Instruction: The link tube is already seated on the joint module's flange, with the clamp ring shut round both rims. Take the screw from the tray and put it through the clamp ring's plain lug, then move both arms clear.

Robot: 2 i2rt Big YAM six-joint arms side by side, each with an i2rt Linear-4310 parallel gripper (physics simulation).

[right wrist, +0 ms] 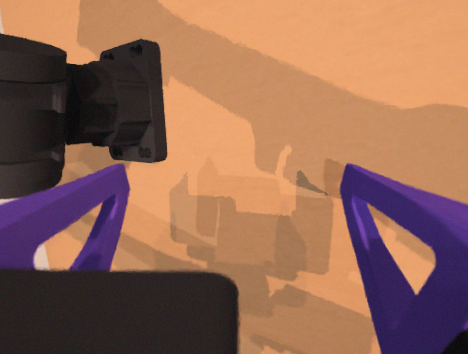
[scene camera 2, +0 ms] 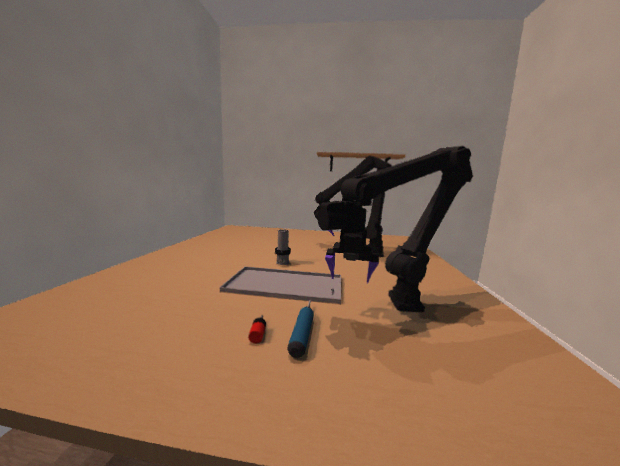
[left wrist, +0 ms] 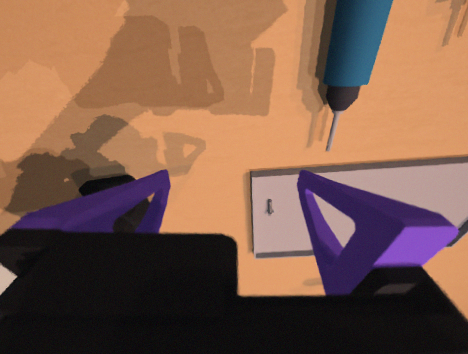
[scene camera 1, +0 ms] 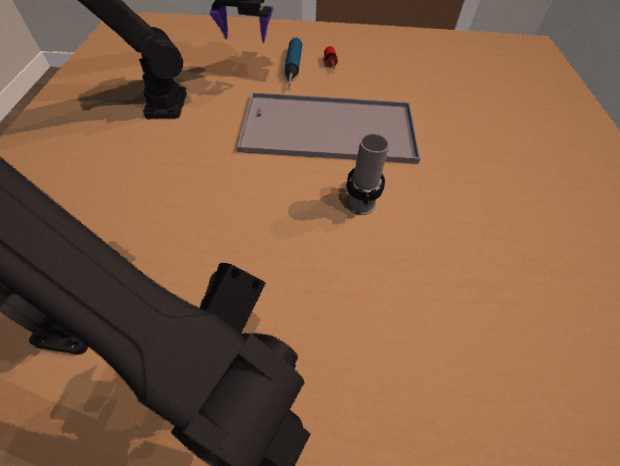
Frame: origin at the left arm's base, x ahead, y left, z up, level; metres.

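Where they show: left gripper, between the fingertips: [scene camera 2: 349, 280] [left wrist: 233, 177] [scene camera 1: 245, 40]; right gripper, between the fingertips: [right wrist: 234, 176] [scene camera 2: 340, 232]; left arm's base, origin of its link: [scene camera 2: 404, 302] [scene camera 1: 166, 104]; right arm's base, origin of its link: [right wrist: 138, 105] [scene camera 2: 374, 253].
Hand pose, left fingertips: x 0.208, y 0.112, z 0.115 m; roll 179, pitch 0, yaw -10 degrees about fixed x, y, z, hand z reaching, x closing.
Each offset is from my left fingertips to the top centre of the thing. "spot": to the spot under its first point.
The small grey screw @(0.037 m ahead, 0.150 m right, 0.101 m down) [scene camera 1: 258, 112] [scene camera 2: 332, 291] [left wrist: 269, 206] is on the tray @(0.213 m ahead, 0.204 m right, 0.099 m down) [scene camera 1: 310, 130] [scene camera 2: 280, 284] [left wrist: 280, 235], near one short end. My left gripper [scene camera 1: 245, 40] [scene camera 2: 350, 280] [left wrist: 233, 177] is open and empty, pointing down above the table, beyond the tray's screw end in scene camera 1. The link tube @(0.263 m ahead, 0.452 m right, 0.045 m up) [scene camera 1: 370, 162] [scene camera 2: 283, 239] stands upright on the joint module @(0.263 m ahead, 0.452 m right, 0.051 m down) [scene camera 1: 359, 204] [scene camera 2: 283, 259], with the black clamp ring @(0.263 m ahead, 0.449 m right, 0.044 m down) [scene camera 1: 365, 192] [scene camera 2: 282, 251] around the joint. Which lug is plain cannot be told. My right gripper [right wrist: 234, 176] is open and empty over the table, far from the screw.
A blue screwdriver @(spot: 0.124 m ahead, 0.070 m left, 0.074 m down) [scene camera 1: 293, 55] [scene camera 2: 301, 328] [left wrist: 357, 45] and a shorter red one @(0.237 m ahead, 0.095 m left, 0.081 m down) [scene camera 1: 330, 56] [scene camera 2: 257, 329] lie beside the tray. The right arm [scene camera 1: 125, 320] fills the lower left of scene camera 1. An arm's black base [scene camera 1: 164, 102] [scene camera 2: 406, 295] stands near the tray.
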